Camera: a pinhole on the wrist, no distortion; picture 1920 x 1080 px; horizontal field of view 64.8 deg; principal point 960.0 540.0 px. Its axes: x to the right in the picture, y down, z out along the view. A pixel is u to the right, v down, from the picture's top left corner.
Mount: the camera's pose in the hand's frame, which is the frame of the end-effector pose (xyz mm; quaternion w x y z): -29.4 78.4 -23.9 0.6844 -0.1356 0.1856 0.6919
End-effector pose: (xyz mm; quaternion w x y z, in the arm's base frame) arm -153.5 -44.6 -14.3 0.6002 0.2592 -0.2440 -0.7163
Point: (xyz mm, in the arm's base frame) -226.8 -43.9 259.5
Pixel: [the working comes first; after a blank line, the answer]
In the camera's frame: -79.2 2.2 270.5

517 552
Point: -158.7 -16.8 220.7
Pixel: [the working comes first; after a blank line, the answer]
In the camera's frame: -28.1 30.6 211.6

759 759
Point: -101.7 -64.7 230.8
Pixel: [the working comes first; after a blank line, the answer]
In the camera's frame: 35.4 -9.5 210.2

1215 472
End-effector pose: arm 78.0 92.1 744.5 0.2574 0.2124 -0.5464 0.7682
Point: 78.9 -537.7 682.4
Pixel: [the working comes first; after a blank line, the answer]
In the camera's frame: -140.4 155.3 591.5

601 937
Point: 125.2 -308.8 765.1
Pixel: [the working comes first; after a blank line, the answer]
In the camera's frame: -193.9 89.4 358.7

142 917
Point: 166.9 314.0 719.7
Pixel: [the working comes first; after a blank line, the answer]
In the camera's frame: -73.3 3.9 -249.4

behind the camera
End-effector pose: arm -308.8 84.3 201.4 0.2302 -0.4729 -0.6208 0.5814
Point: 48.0 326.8 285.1
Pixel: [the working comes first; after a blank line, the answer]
In the camera's frame: 116.3 -85.0 -399.5

behind the camera
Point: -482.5 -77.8 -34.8
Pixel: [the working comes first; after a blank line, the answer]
In the camera's frame: -37.5 -8.6 320.2

783 499
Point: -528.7 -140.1 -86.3
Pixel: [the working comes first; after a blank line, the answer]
In the camera's frame: -35.8 16.4 409.8

828 601
